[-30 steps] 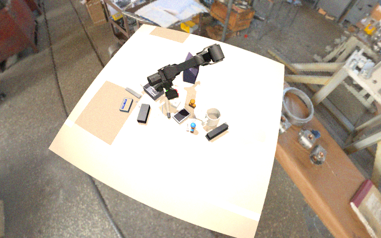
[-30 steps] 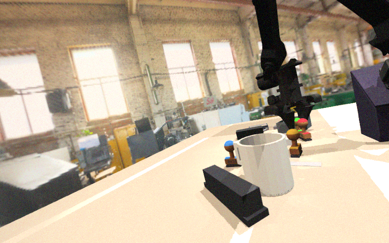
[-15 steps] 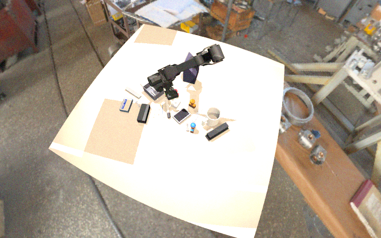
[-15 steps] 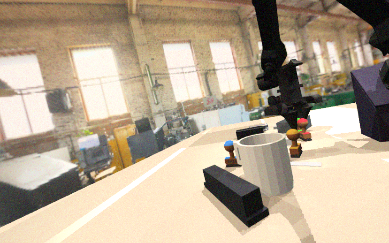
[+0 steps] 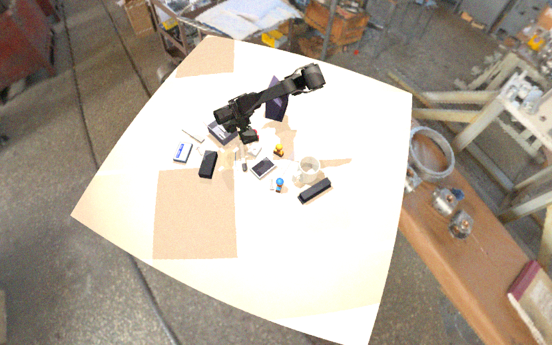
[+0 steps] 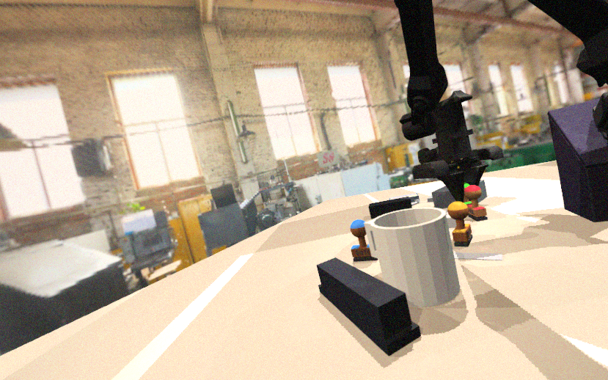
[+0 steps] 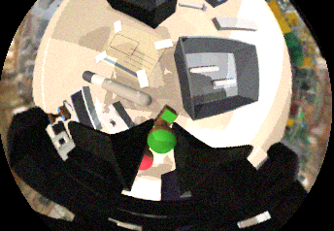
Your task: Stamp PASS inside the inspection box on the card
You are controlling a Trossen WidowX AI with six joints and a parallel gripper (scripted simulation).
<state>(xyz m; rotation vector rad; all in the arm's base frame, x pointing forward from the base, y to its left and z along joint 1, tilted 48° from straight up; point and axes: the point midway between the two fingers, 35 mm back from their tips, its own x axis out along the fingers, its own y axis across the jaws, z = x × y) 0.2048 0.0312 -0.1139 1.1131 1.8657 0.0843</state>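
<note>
Right now the red-knobbed stamp is 4 cm to the left of my gripper tip, 2 cm behind it and 1 cm below it. Round my gripper tip: dark marker 10 cm ahead, 5 cm to the left, 2 cm below; then grey tray 10 cm to the right, 1 cm below, 1 cm ahead; then green-knobbed stamp right at my gripper tip.
</note>
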